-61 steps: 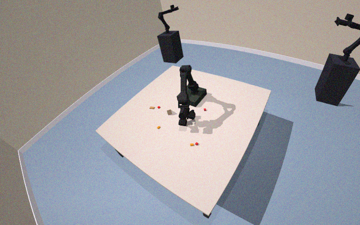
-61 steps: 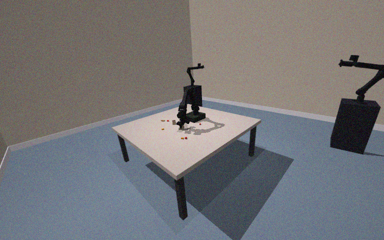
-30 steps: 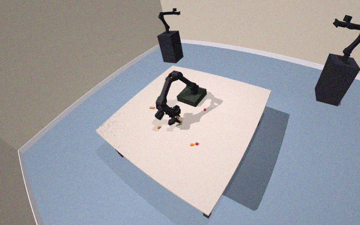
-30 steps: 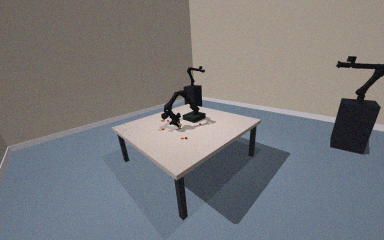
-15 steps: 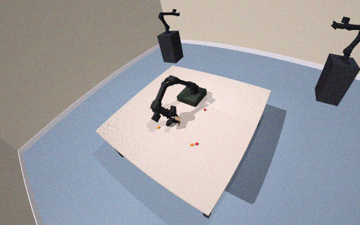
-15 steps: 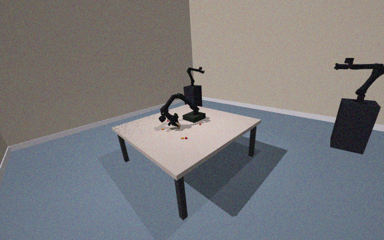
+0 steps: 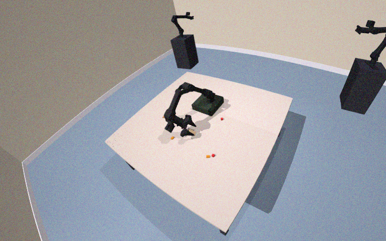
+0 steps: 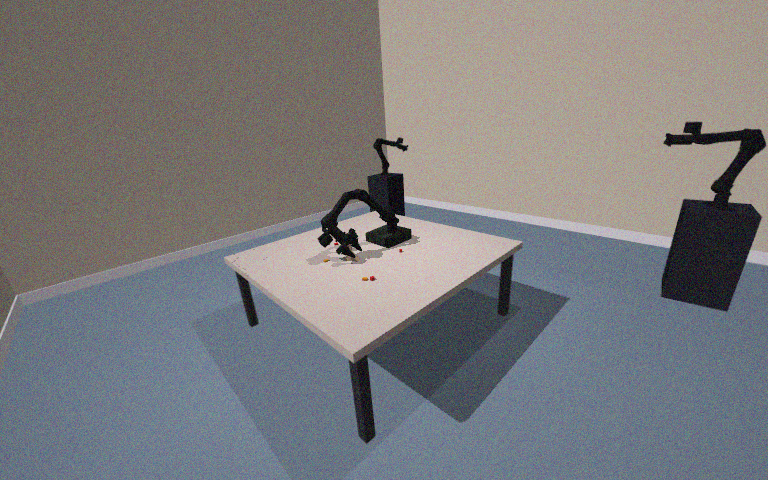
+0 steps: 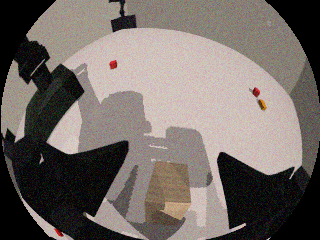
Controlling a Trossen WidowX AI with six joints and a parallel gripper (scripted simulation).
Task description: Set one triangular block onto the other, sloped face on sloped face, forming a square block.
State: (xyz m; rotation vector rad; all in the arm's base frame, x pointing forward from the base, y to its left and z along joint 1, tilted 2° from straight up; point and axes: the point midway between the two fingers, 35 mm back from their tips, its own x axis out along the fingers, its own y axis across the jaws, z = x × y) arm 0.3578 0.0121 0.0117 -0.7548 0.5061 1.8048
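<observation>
My gripper tip is now 20 mm short of the triangular block, 40 mm to the left of it and 20 mm above it.
</observation>
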